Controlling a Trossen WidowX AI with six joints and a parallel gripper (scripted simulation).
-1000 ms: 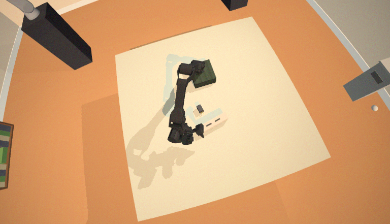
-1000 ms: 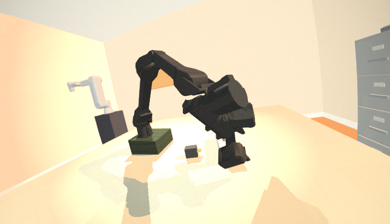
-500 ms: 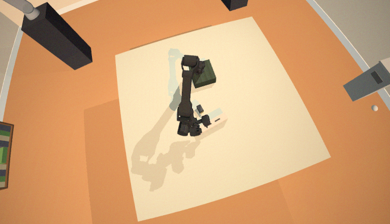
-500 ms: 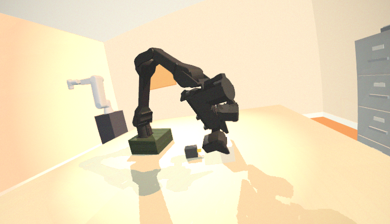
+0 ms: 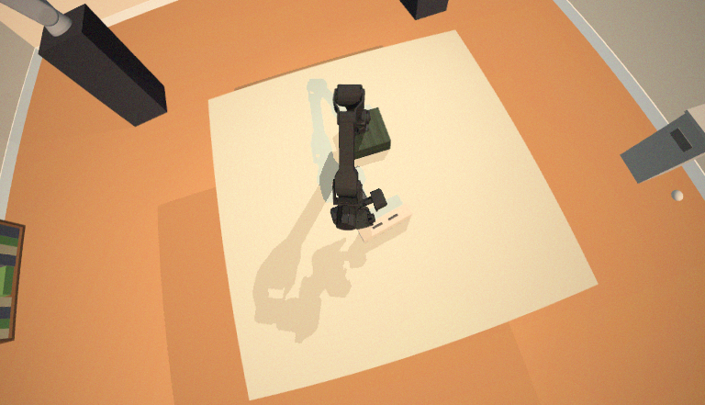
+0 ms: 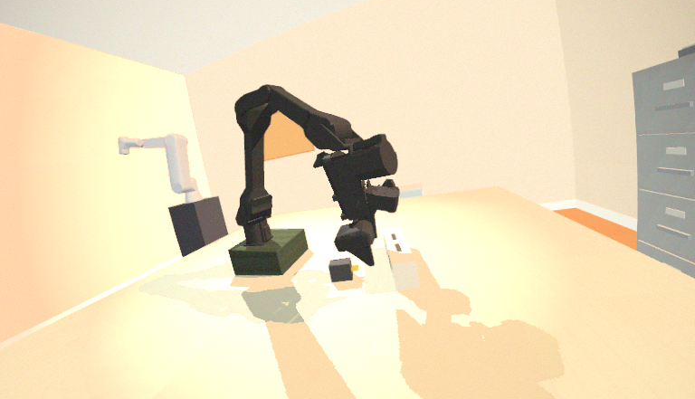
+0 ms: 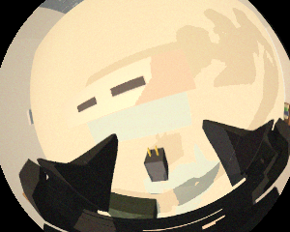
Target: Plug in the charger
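My gripper tip is now 70 mm past the dark grey charger, 50 mm above it and 20 mm to the right of it.
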